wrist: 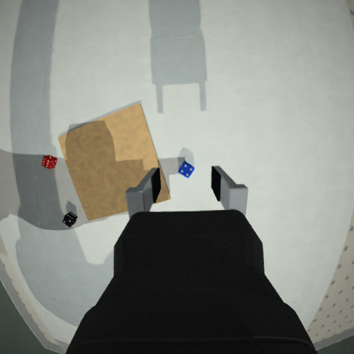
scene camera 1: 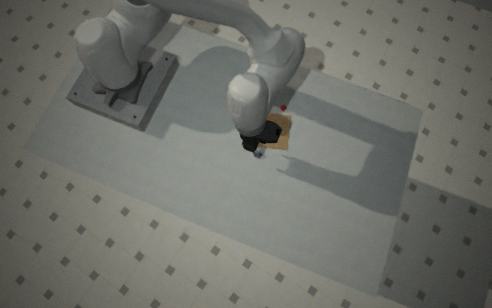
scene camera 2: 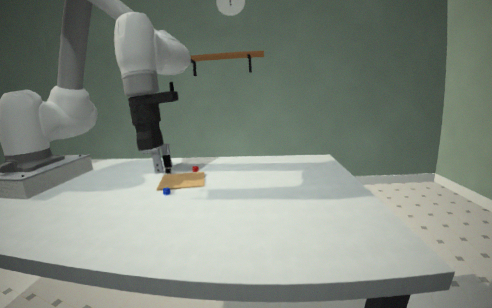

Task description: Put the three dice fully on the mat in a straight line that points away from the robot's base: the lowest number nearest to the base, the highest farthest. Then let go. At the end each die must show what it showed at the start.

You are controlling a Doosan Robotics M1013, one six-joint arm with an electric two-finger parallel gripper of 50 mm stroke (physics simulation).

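Frame: origin at the arm's base, x ahead, y left, z up, level; centimetres.
Seen in the pictures: gripper, fingertip midpoint: (scene camera 1: 260,149) (scene camera 2: 164,170); arm's base, link origin: (scene camera 1: 123,78) (scene camera 2: 31,165).
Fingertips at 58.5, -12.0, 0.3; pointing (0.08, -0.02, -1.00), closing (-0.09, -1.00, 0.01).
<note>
Offsets run from my fingertips to a thing's top centre, as dx, dy, dz. Level surfaces: height alone.
The square tan mat @(+1.5, +10.6, -6.5) (scene camera 1: 284,120) (scene camera 2: 182,181) (wrist: 132,135) lies flat on the table. The blue die @(-0.1, -0.1, -5.2) (scene camera 1: 258,154) (scene camera 2: 166,191) (wrist: 186,169) sits on the table just off the mat's edge, with four pips on its upper face. The red die @(+3.7, +20.9, -5.2) (scene camera 1: 283,108) (scene camera 2: 195,169) (wrist: 49,162) sits off the opposite side. The black die (wrist: 70,219) sits off a mat corner in the wrist view and cannot be made out in the scene views. My gripper (scene camera 1: 259,151) (scene camera 2: 162,171) (wrist: 185,177) is open and empty, above the table; the blue die shows slightly ahead of the gap between its fingers.
The robot's base plate (scene camera 1: 159,82) (scene camera 2: 55,175) stands on the same table @(dz -6.9) (scene camera 1: 200,185) (scene camera 2: 280,230). The arm covers part of the mat in scene camera 1. Arm shadows fall over the mat, the red die and the black die. A wall shelf (scene camera 2: 227,56) is in the background.
</note>
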